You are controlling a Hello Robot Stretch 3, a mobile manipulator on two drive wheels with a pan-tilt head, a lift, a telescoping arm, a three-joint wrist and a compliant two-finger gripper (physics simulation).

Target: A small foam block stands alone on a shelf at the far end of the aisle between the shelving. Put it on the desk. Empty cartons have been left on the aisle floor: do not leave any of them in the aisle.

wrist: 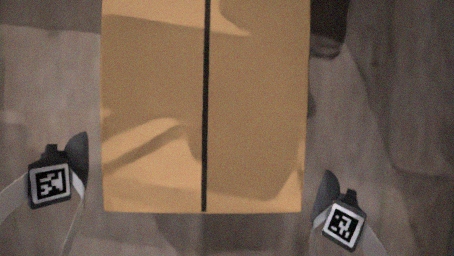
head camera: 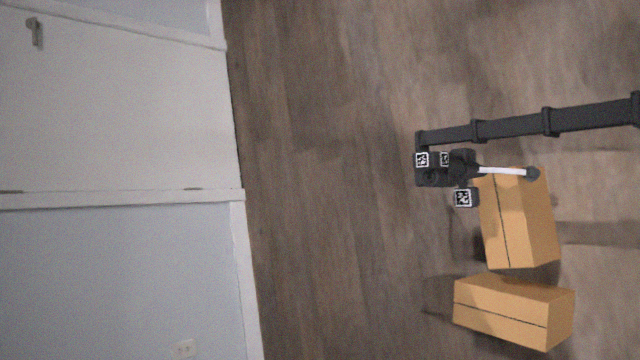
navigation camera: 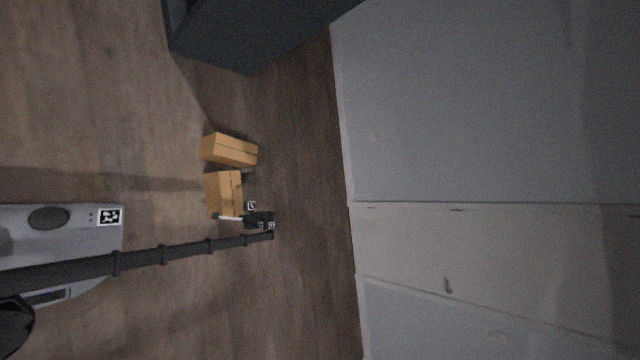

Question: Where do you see my gripper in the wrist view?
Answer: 206, 172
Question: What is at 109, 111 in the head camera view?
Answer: A panelled door.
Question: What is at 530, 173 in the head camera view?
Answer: My gripper.
